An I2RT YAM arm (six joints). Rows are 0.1 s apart.
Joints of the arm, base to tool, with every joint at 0 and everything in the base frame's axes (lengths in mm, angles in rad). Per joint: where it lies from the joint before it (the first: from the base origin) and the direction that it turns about. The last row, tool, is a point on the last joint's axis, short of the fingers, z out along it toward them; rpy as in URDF.
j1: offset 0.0 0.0 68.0 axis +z
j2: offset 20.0 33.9 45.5 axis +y
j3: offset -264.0 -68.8 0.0 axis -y
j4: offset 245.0 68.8 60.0 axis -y
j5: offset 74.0 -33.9 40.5 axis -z
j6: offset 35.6 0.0 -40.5 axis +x
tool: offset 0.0 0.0 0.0 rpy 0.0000 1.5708 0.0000
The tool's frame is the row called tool.
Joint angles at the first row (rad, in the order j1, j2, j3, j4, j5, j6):
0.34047, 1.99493, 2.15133, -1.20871, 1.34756, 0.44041
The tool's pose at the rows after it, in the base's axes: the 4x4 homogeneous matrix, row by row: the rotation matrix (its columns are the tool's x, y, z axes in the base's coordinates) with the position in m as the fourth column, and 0 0 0 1 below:
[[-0.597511 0.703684 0.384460 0.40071], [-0.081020 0.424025 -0.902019 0.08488], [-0.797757 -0.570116 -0.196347 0.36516], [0 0 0 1]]
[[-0.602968 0.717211 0.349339 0.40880], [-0.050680 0.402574 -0.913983 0.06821], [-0.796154 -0.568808 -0.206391 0.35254], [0 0 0 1]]
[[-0.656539 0.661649 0.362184 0.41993], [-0.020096 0.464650 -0.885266 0.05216], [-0.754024 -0.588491 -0.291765 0.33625], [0 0 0 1]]
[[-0.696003 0.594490 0.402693 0.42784], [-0.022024 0.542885 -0.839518 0.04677], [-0.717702 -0.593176 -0.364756 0.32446], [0 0 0 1]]
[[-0.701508 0.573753 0.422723 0.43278], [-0.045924 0.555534 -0.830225 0.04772], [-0.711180 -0.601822 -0.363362 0.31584], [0 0 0 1]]
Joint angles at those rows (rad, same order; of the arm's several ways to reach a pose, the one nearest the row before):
0.29355, 2.00523, 2.10518, -1.17174, 1.34528, 0.44044
0.24891, 2.00715, 2.05635, -1.11751, 1.33306, 0.43582
0.20275, 2.00713, 1.99567, -1.01526, 1.22282, 0.33626
0.18330, 2.00713, 1.95144, -0.92757, 1.11715, 0.24243
0.18292, 2.00712, 1.90946, -0.84364, 1.10457, 0.18445

